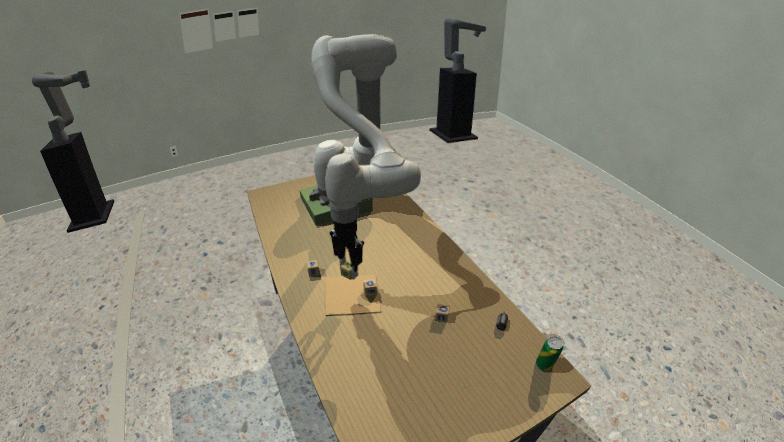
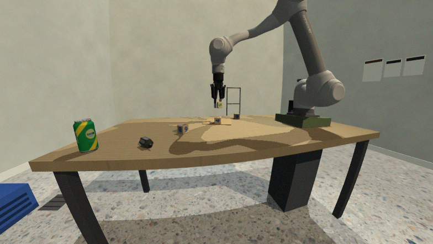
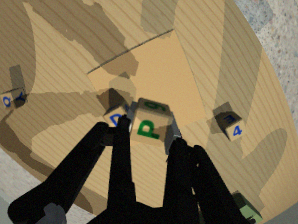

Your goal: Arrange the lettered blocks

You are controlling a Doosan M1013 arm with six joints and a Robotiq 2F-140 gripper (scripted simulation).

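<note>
Right now the tan mat is 130 mm below my hand. Also, from my hand: D block 20 mm ahead, 70 mm to the left, 110 mm below; blue-lettered block 240 mm ahead, 260 mm to the left, 110 mm below; black object 360 mm ahead, 440 mm to the left, 120 mm below.
</note>
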